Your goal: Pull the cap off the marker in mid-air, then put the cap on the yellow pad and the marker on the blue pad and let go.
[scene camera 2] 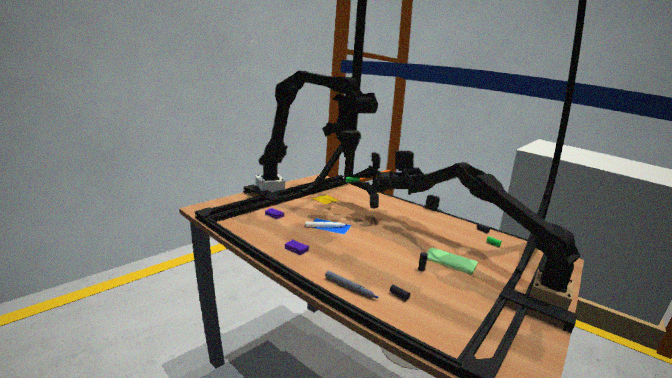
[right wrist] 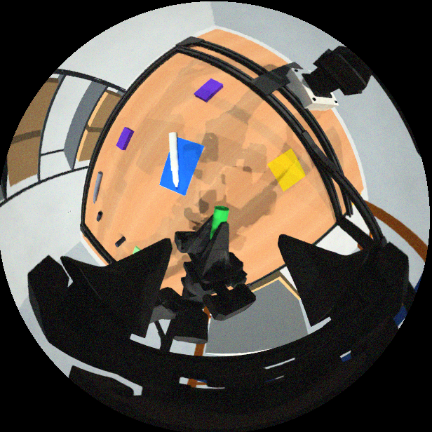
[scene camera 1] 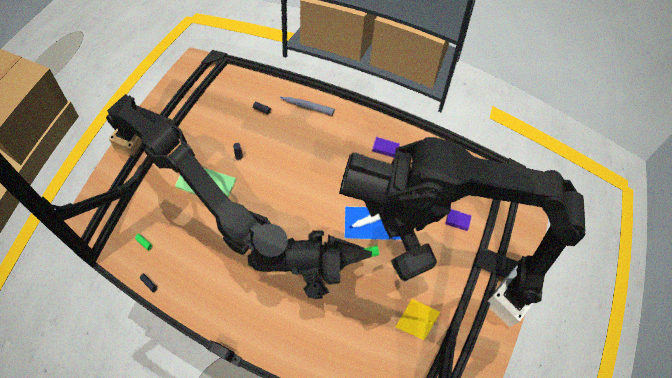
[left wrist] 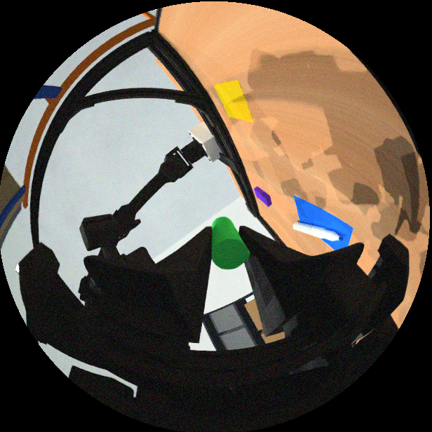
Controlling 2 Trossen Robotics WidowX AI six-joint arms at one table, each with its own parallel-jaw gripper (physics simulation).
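Where they show: left gripper, fingertip midpoint: [scene camera 2: 350,180] [scene camera 1: 369,252]; right gripper, fingertip midpoint: [scene camera 2: 347,158] [scene camera 1: 383,239]; left arm's base at its link origin: [scene camera 2: 554,283] [scene camera 1: 128,129]; right arm's base at its link origin: [scene camera 2: 270,177] [scene camera 1: 518,293].
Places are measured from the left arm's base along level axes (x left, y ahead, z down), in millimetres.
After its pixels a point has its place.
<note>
The white marker [scene camera 1: 366,221] {y 681, x 21, z 42 mm} [scene camera 2: 325,225] {y 697, x 54, z 46 mm} [left wrist: 317,231] [right wrist: 174,160] lies uncapped across the blue pad [scene camera 1: 370,233] {y 698, x 4, z 55 mm} [scene camera 2: 340,230] {y 651, x 32, z 56 mm} [left wrist: 310,212] [right wrist: 190,159], one end past its edge. My left gripper [scene camera 2: 357,180] {y 718, x -94, z -74 mm} [left wrist: 225,231] is shut on the green cap [scene camera 1: 374,251] {y 725, x -92, z -84 mm} [scene camera 2: 352,179] {y 706, x -90, z -79 mm} [left wrist: 230,250] [right wrist: 220,216] and holds it above the table. My right gripper [right wrist: 226,242] is open and empty, pointing down above the cap; its fingertips are hidden in scene camera 1. The yellow pad [scene camera 1: 419,312] {y 867, x -137, z 56 mm} [scene camera 2: 325,199] {y 870, x -152, z 56 mm} [left wrist: 235,100] [right wrist: 286,170] holds nothing.
Two purple blocks [scene camera 1: 385,146] {y 658, x 223, z 42 mm} [scene camera 2: 296,247] {y 649, x 237, z 41 mm} [right wrist: 208,90] lie near the blue pad. A grey marker [scene camera 1: 310,106] {y 446, x 266, z 40 mm} [scene camera 2: 350,285] {y 429, x 282, z 41 mm}, several black pieces [scene camera 1: 261,107] {y 331, x 216, z 36 mm} [scene camera 2: 399,292] {y 325, x 230, z 39 mm}, a light green pad [scene camera 1: 226,182] {y 349, x -9, z 49 mm} [scene camera 2: 452,261] {y 285, x -19, z 48 mm} and another green piece [scene camera 1: 143,242] {y 222, x -249, z 35 mm} [scene camera 2: 494,242] {y 212, x -236, z 44 mm} lie farther off.
</note>
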